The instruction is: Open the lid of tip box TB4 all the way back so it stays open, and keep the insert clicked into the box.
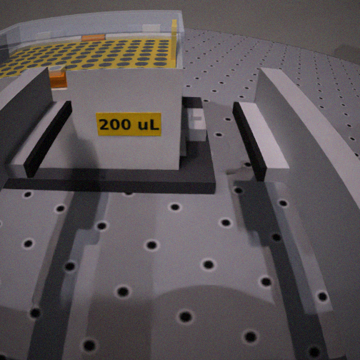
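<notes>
A white tip box [125, 92] with a yellow "200 uL" label stands at the upper left; no TB4 marking shows. Its yellow insert [120, 52] with dark holes sits in the top of the box and looks level. A clear lid [112, 22] shows above the insert, cut off by the left edge; its exact angle is hard to tell. Orange tabs [58, 80] [93, 37] show at the near and far sides of the box. My gripper [150, 85] is shut and empty, with a gap between its pads. The box shows beyond and between the fingers.
The box stands on a dark base plate [150, 181]. A small white block [196, 125] sits on the plate at the right of the box. A grey table top [185, 235] with rows of holes lies around the plate and reaches to the right and into the distance.
</notes>
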